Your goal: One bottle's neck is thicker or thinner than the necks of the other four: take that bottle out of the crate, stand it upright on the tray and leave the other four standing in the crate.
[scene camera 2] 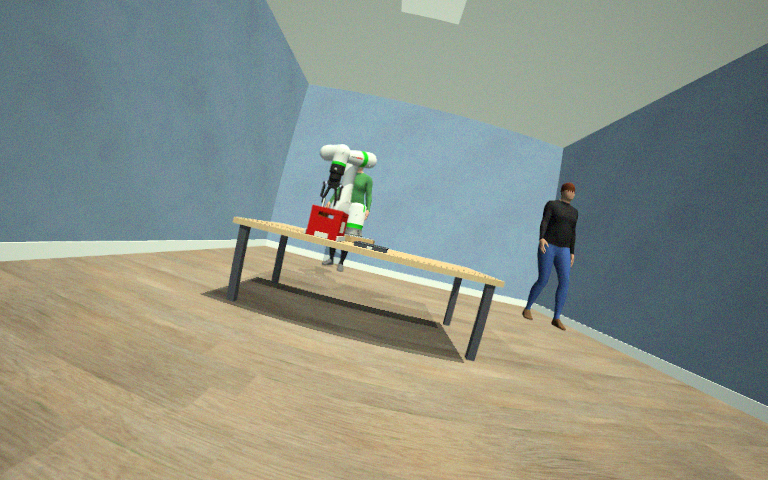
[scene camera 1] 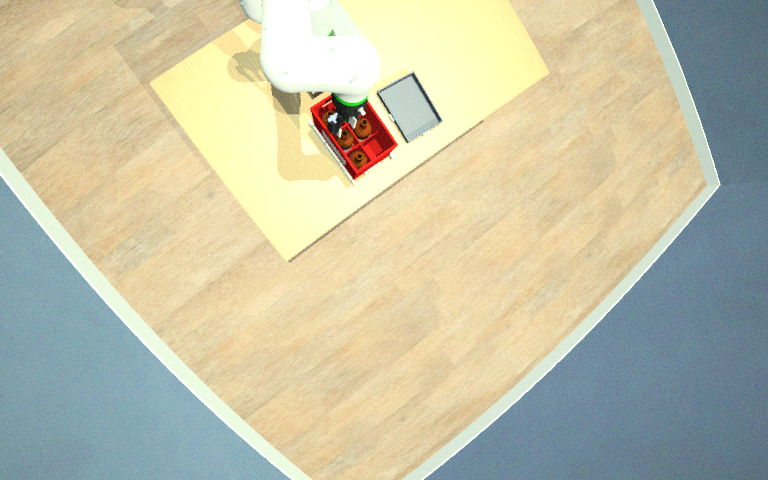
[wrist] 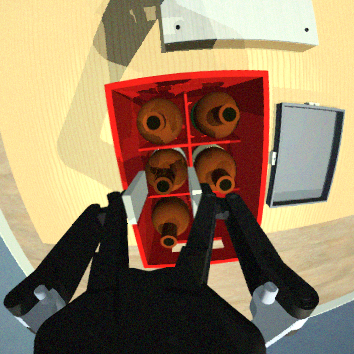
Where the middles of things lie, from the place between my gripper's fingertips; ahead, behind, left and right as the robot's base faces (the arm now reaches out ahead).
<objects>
Right now my hand is 30 mm short of the grey tray (scene camera 1: 409,106), 330 mm to the right of it and 160 mm above it.
</objects>
